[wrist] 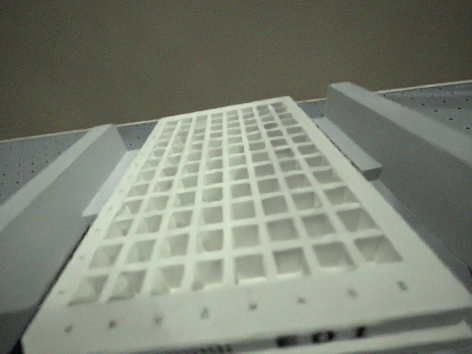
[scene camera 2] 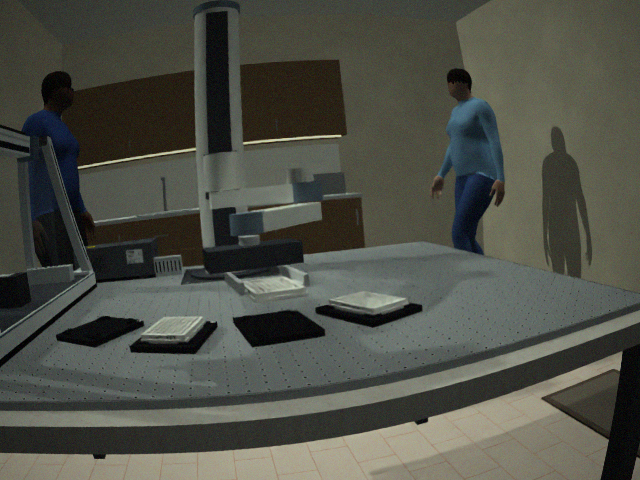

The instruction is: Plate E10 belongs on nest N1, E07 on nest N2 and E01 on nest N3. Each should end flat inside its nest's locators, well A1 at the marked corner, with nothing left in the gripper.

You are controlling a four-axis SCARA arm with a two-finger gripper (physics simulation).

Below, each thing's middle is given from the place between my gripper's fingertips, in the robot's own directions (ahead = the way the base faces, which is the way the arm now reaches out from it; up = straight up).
Labels:
Now: hand 20 mm past the black nest N2 (scene camera 2: 199, 339), 180 mm to the left of it and 80 mm above it. Round my hand: white well plate E01 (scene camera 2: 279, 288): 20 mm behind, 10 mm below; then black nest N1 (scene camera 2: 404, 312): 60 mm behind, 170 mm to the left, 80 mm below; then white well plate E10 (scene camera 2: 362, 303): 60 mm behind, 170 mm to the left, 60 mm below.

